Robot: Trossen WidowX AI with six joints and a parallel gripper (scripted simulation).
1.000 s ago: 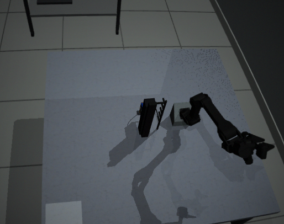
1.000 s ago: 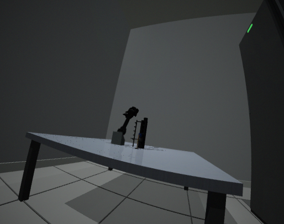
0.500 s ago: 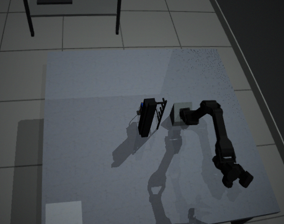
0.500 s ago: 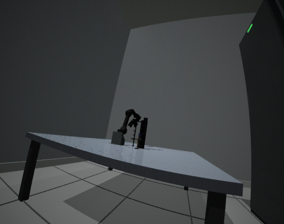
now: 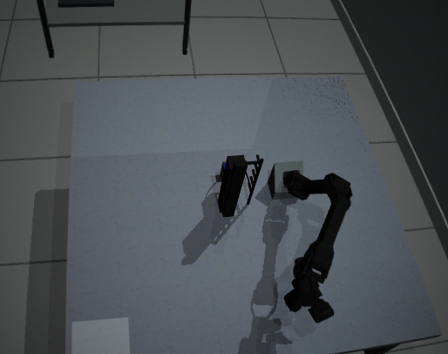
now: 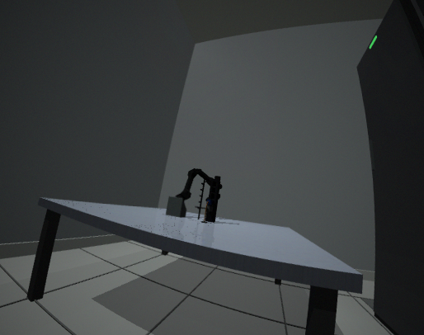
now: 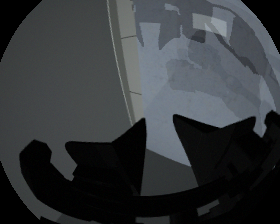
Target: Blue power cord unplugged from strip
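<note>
Now: the blue plug 56 cm to the right of my gripper tip, 18 cm ahead of it and 1 cm above it. From my gripper tip the other things lie so: thin black bar: 50 cm to the right, 9 cm ahead, 2 cm above.
</note>
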